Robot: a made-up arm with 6 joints.
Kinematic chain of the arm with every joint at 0, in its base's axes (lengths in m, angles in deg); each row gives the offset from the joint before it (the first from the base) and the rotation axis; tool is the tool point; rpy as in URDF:
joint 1: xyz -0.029 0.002 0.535 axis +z
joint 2: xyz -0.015 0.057 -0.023 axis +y
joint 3: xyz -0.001 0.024 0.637 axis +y
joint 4: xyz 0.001 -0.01 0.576 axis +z
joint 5: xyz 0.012 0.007 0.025 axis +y
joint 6: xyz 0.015 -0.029 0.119 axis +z
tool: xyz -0.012 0.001 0.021 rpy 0 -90 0
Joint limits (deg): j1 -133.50..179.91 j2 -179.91..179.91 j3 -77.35..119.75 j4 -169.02..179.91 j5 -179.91..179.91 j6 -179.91..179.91
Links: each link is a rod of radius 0.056 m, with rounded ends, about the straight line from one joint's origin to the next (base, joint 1, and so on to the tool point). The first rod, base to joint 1, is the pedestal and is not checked.
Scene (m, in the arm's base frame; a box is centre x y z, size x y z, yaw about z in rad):
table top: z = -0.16
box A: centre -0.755 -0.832 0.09 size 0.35 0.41 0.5 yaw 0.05
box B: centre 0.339 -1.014 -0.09 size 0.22 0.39 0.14 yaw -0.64
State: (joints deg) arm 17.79 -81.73 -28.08 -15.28 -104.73 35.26
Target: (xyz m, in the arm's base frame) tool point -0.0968 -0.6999 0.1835
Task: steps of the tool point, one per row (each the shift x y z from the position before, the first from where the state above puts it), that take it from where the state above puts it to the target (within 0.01 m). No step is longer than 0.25 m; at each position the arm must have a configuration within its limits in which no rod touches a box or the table.
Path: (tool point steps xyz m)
1: 0.0400 -0.2146 0.0756
2: 0.0992 -0.1962 0.0781
3: 0.1501 -0.1608 0.0774
4: 0.1873 -0.1119 0.0729
5: 0.2074 -0.0547 0.0648
6: 0.2094 0.0044 0.0539
7: 0.1934 0.0598 0.0405
8: -0.0145 0.0153 -0.1670
9: -0.0138 0.0491 -0.1552
10: -0.0112 0.0791 -0.1363
11: -0.0073 0.1035 -0.1117

